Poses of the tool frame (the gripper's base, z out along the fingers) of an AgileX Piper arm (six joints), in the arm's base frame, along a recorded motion.
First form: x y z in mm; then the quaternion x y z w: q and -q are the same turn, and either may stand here.
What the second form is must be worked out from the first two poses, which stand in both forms.
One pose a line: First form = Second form
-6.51 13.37 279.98 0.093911 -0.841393 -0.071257 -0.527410 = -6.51 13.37 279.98 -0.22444 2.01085 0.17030
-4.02 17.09 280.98 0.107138 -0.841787 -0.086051 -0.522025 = -4.02 17.09 280.98 -0.25664 2.01645 0.20613
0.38 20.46 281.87 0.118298 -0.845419 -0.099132 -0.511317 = 0.38 20.46 281.87 -0.28469 2.03453 0.23856
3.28 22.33 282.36 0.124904 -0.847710 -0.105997 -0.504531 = 3.28 22.33 282.36 -0.30147 2.04606 0.25584
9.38 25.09 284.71 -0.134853 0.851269 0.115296 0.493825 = 9.38 25.09 284.71 -0.32701 2.06427 0.27958
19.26 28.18 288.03 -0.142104 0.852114 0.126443 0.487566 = 19.26 28.18 288.03 -0.34554 2.07200 0.30746
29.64 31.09 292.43 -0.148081 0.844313 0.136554 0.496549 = 29.64 31.09 292.43 -0.35866 2.04496 0.33074
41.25 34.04 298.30 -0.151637 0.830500 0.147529 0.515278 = 41.25 34.04 298.30 -0.36430 1.99521 0.35443
